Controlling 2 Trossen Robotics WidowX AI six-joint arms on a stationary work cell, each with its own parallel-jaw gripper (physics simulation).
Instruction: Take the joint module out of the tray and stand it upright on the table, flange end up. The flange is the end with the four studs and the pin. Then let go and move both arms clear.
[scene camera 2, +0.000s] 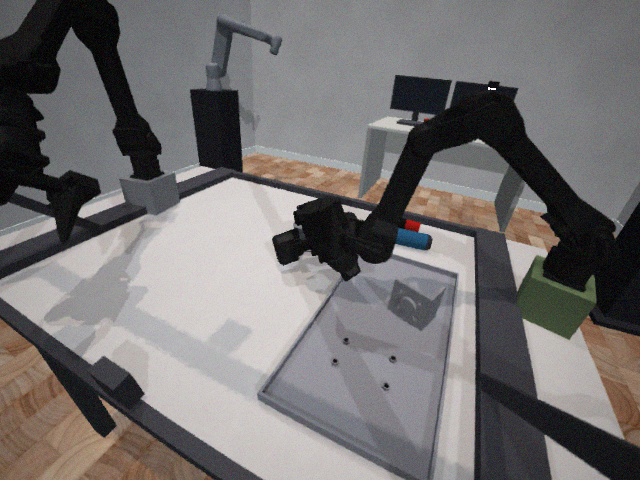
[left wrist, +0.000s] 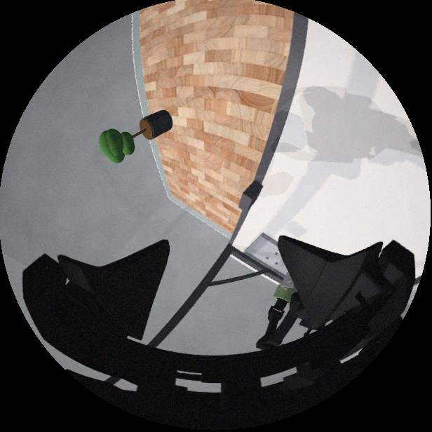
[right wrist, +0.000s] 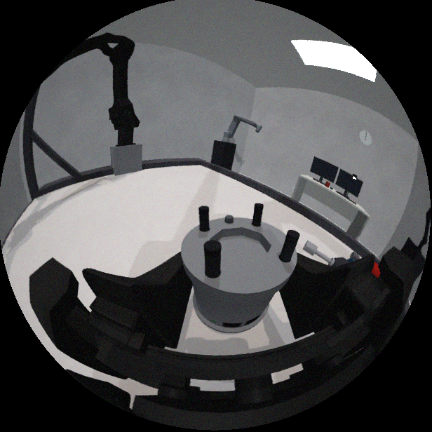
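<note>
My right gripper is shut on the grey joint module, left of the tray's far end in the scene view. In the right wrist view the module's flange end, with four black studs and a small pin, faces up, and its lower end is toward the white table. Whether it touches the table I cannot tell; the gripper hides it in the scene view. The tray lies on the table. My left gripper is open and empty, high at the table's left side.
A grey angled bracket and several small nuts are in the tray. A blue-handled tool and a red-ended one lie behind it, close to the right arm. A dark block sits on the near table edge.
</note>
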